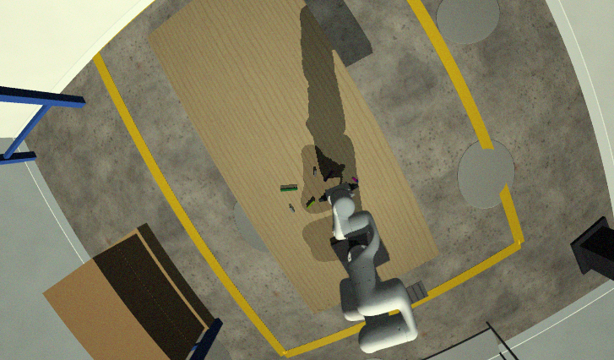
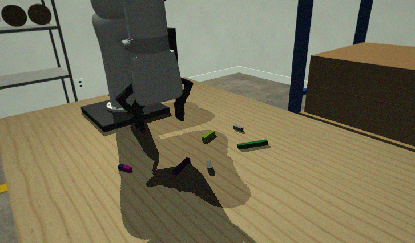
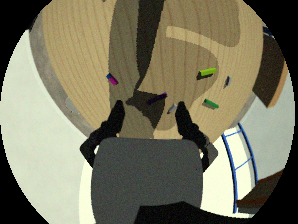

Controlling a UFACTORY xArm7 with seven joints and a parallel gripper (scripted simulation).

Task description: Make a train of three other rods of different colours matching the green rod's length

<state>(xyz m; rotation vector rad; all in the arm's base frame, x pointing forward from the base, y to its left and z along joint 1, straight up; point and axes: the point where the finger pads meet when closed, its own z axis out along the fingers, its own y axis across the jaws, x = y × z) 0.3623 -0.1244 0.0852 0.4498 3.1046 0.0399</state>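
Now: hand 150 mm to the right of the lime rod and 100 mm above it. From my hand the other things lie so: magenta rod (30 mm behind, 80 mm to the right, 100 mm below); then purple rod (50 mm ahead, 100 mm below); then blue rod (50 mm behind, 90 mm to the right, 100 mm below).
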